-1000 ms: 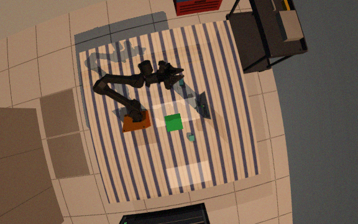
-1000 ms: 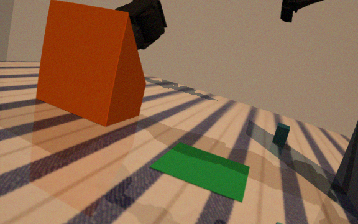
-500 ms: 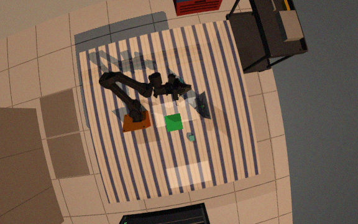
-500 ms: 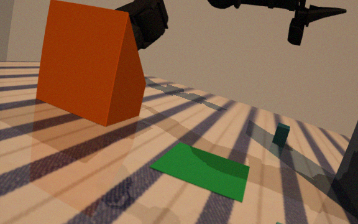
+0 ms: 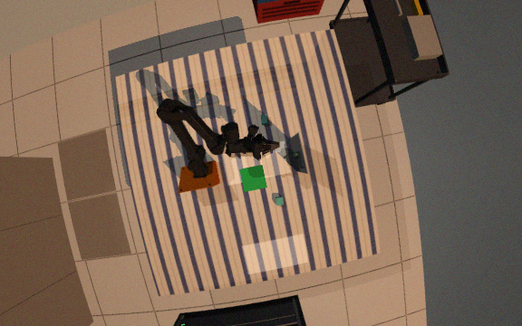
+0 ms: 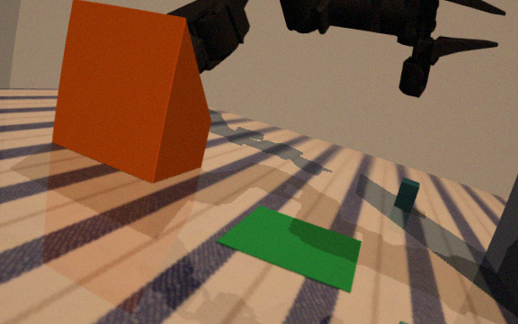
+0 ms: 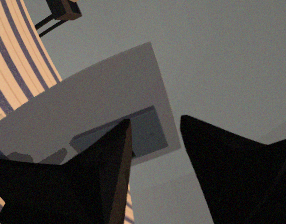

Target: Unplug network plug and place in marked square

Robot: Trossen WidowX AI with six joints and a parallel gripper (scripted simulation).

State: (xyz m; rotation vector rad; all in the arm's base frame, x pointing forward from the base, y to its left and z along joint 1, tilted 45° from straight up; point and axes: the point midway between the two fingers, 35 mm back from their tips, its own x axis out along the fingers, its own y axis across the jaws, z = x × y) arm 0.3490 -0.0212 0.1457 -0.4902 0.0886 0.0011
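Right now my gripper tip is 80 mm short of the network plug, 50 mm above it and 40 mm to the left of it. The rest, counted from my gripper tip: green marked square 270 mm below, 140 mm to the right, 130 mm behind; then dark upright panel 130 mm below, 100 mm ahead, 50 mm to the right.
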